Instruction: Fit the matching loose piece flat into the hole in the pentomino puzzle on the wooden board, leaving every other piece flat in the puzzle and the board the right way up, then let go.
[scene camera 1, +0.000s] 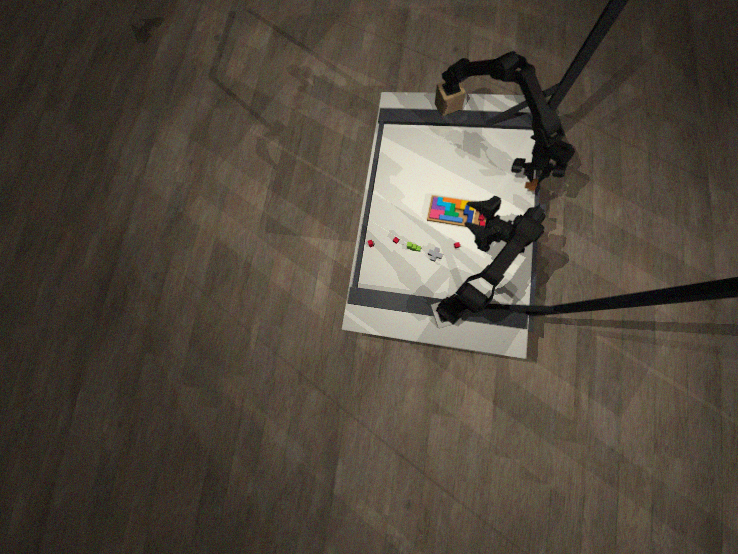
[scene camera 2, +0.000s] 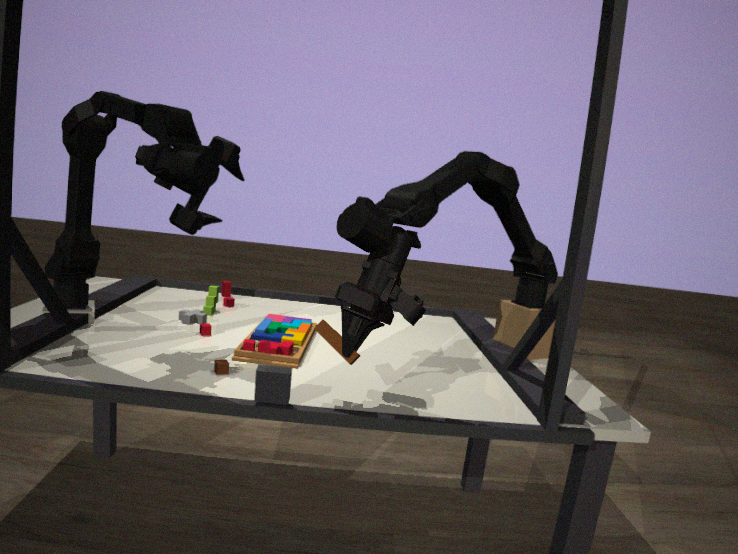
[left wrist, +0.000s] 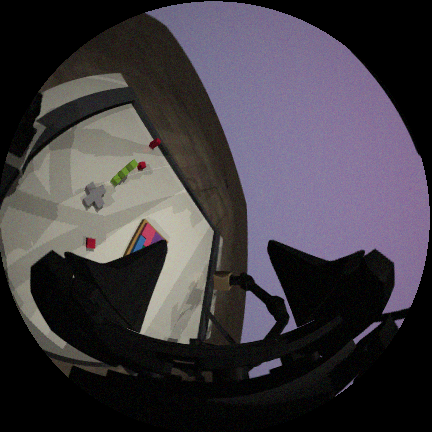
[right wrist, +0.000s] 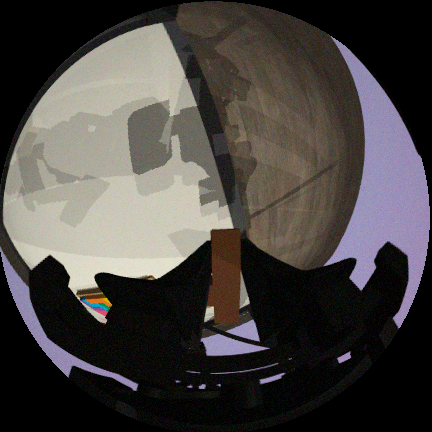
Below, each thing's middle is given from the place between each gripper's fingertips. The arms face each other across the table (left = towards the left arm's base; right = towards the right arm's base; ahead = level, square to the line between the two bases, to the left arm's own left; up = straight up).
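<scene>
Wooden puzzle board (scene camera 2: 293, 361): 270 mm below my left hand, 30 mm behind it and 120 mm to the right of it.
My right gripper is now 70 mm above the wooden puzzle board, 100 mm to the right of it and 290 mm short of it.
</scene>
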